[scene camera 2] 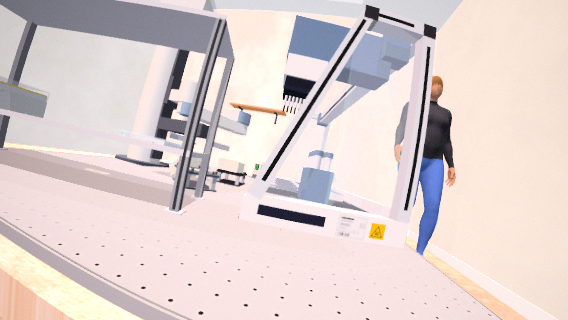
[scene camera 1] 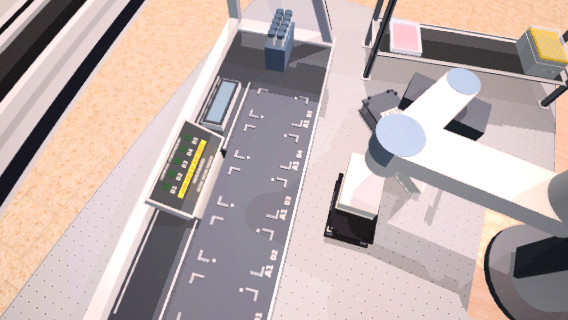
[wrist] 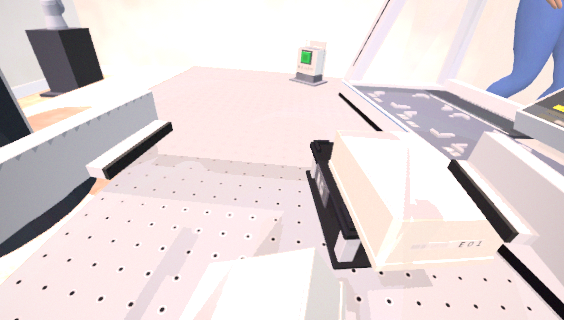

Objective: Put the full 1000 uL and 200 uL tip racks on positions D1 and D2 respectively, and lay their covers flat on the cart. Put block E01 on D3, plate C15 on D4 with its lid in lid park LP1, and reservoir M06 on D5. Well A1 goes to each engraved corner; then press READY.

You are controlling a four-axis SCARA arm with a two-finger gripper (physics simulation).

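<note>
Block E01 (scene camera 1: 359,195) (wrist: 405,175) is a cream block seated on a black stand (scene camera 1: 349,231) beside the deck. My gripper (wrist: 306,127) is open and empty. In the wrist view one finger is just right of the block, and the other is far to its left. In scene camera 1 the arm's end hides most of the gripper. The deck (scene camera 1: 257,175) shows corner marks labelled D2 to D5; D1's label is partly cut off. A pink plate-shaped item (scene camera 1: 406,37) and a yellow-topped tip rack (scene camera 1: 547,45) are on the cart; their codes are unreadable. The READY button (wrist: 306,57) is green.
A dark stand (scene camera 1: 382,107) is beside the arm, partly hidden. A status panel (scene camera 1: 185,170) with a yellow bar and a blue-screened unit (scene camera 1: 220,102) line the deck's far side. A blue bottle holder (scene camera 1: 278,52) is at its end. A pale shape (wrist: 280,290) rises at the wrist view's bottom.
</note>
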